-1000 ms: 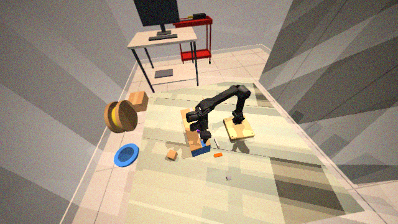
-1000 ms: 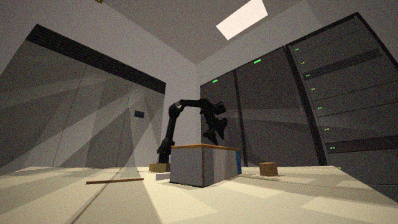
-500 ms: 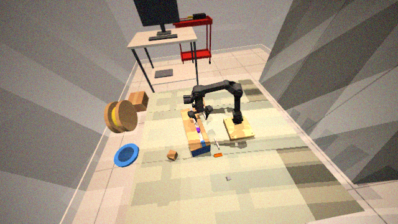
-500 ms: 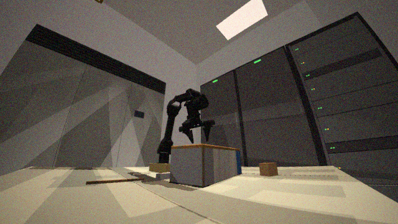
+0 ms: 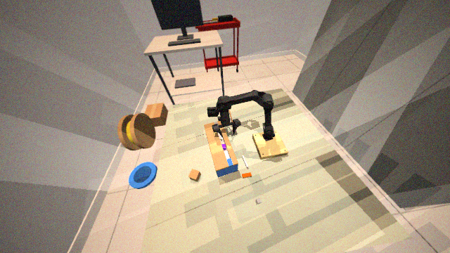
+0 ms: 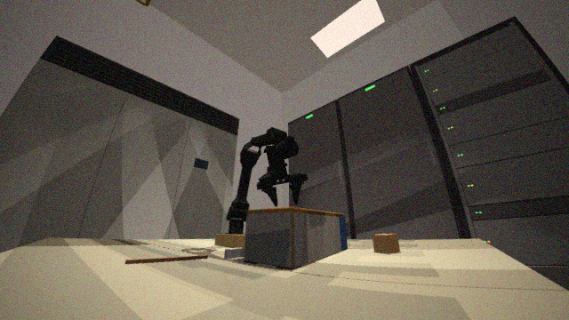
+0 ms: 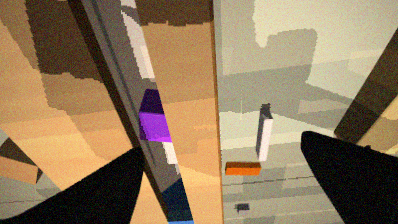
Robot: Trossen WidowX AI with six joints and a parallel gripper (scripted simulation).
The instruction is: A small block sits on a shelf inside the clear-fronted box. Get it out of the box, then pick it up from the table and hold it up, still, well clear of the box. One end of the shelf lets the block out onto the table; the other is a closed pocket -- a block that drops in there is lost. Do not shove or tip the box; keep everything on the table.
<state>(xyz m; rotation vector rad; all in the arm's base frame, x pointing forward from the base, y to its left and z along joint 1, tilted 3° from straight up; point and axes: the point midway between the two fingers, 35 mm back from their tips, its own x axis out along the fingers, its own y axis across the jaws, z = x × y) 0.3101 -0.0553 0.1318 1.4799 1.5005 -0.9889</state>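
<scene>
My gripper tip is 3 cm short of the long box, 1 cm to the right of it and 9 cm above it. Also, from my gripper tip: thin rod: 12 cm behind, 31 cm to the right, 15 cm below; then purple block: 5 cm ahead, 4 cm to the left, 7 cm below; then orange flat piece: 5 cm behind, 25 cm to the left, 15 cm below.
</scene>
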